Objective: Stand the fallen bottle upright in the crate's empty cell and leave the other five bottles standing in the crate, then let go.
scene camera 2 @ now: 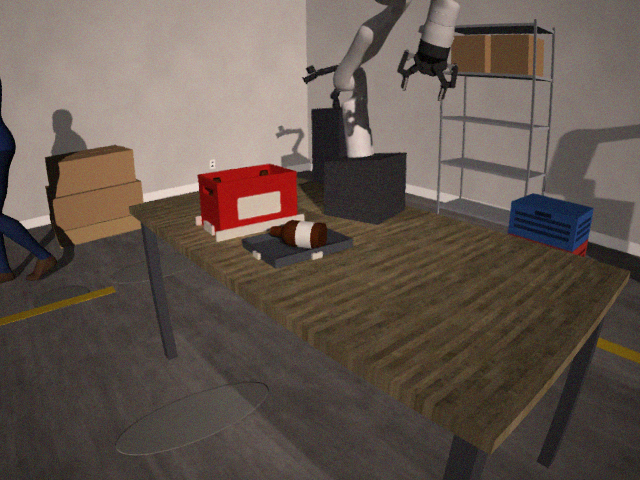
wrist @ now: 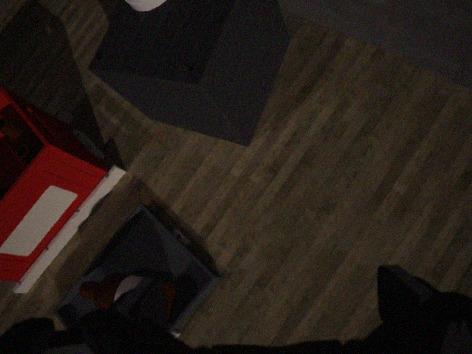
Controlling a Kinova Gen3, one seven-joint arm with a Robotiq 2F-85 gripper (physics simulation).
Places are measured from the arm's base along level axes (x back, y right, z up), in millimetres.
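Pixels of known places: gripper, between the fingertips: (scene camera 2: pixel 421 95) (wrist: pixel 270 295); arm's base, origin of its link: (scene camera 2: pixel 359 155).
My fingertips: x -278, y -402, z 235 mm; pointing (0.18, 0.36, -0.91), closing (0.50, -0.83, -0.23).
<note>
For each thing: its top centre in the pictures, then the offset to it from my fingertips. Level surfaces: height alone.
- fallen brown bottle with a white label, centre of its top: (wrist: pixel 107 297) (scene camera 2: pixel 296 220) dz -351, dx -168, dy +287 mm
- dark tray, centre of its top: (wrist: pixel 127 295) (scene camera 2: pixel 296 238) dz -405, dx -166, dy +289 mm
- red crate, centre of its top: (scene camera 2: pixel 245 172) dz -255, dx -112, dy +569 mm
- wooden table, height of its surface: dz -430 mm
The fallen brown bottle with a white label (scene camera 2: pixel 305 234) (wrist: pixel 127 287) lies on its side in the dark tray (scene camera 2: pixel 281 257) (wrist: pixel 141 212), its neck toward the crate. The red crate (scene camera 2: pixel 248 201) (wrist: pixel 52 172) stands behind the tray; two dark bottle tops show at its rim in the scene view, and the inside is too dark to count bottles or make out the empty cell. My gripper (scene camera 2: pixel 422 91) is open and empty, high above the table and far to the right of the crate. Its dark fingers show at the lower edge of the wrist view, one partly over the tray.
White strips (scene camera 2: pixel 242 233) (wrist: pixel 75 227) edge the crate's base on the wooden table (scene camera 2: pixel 413 289) (wrist: pixel 320 200). The dark robot pedestal (scene camera 2: pixel 364 186) (wrist: pixel 200 110) stands behind the tray, right of the crate. A metal shelf (scene camera 2: pixel 532 103), a blue crate (scene camera 2: pixel 550 222) and cardboard boxes (scene camera 2: pixel 95 175) stand beyond the table.
</note>
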